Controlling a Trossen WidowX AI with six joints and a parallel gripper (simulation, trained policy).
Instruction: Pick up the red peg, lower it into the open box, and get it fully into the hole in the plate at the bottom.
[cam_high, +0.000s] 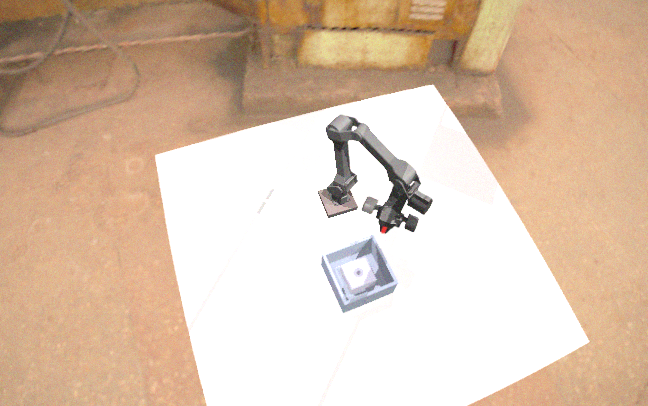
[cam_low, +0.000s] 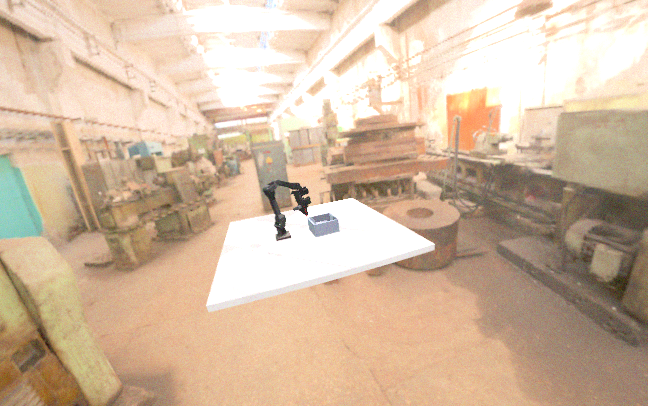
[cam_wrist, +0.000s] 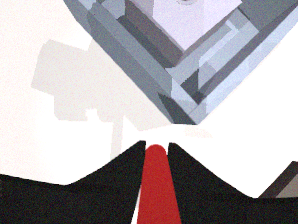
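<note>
The blue-grey box is 130 mm to the right of my gripper tip, 80 mm below it and 80 mm ahead of it. The rest, counted from my gripper tip: red peg 30 mm above, 10 mm to the left, 10 mm behind.
</note>
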